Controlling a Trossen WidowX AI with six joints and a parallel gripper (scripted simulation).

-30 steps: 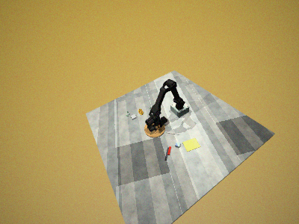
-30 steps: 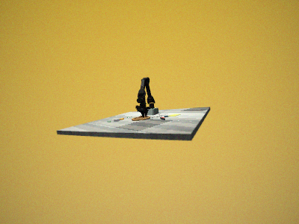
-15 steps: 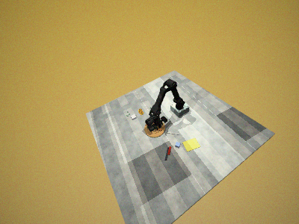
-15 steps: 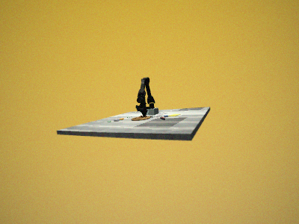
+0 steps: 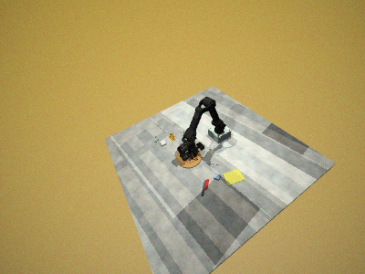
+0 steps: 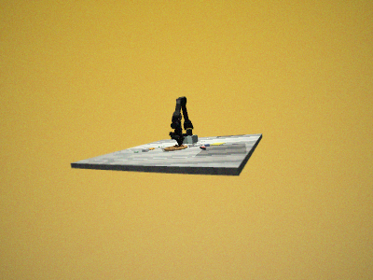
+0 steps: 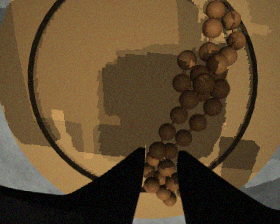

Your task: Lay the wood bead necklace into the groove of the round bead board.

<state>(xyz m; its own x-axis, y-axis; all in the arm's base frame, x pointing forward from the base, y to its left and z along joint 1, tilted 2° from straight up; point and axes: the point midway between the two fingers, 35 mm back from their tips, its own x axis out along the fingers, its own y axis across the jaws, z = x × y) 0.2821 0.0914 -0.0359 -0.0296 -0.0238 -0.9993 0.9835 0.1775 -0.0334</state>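
Now: gripper tip 20 mm short of the round bead board, 30 mm to the left of it and 10 mm above it. From my gripper tip the other things lie so: thin grey stick: 100 mm behind, 100 mm to the left, 10 mm below; then red-handled tool: 20 mm ahead, 240 mm to the left, 10 mm below; then small blue block: 80 mm behind, 220 mm to the left, 10 mm below.
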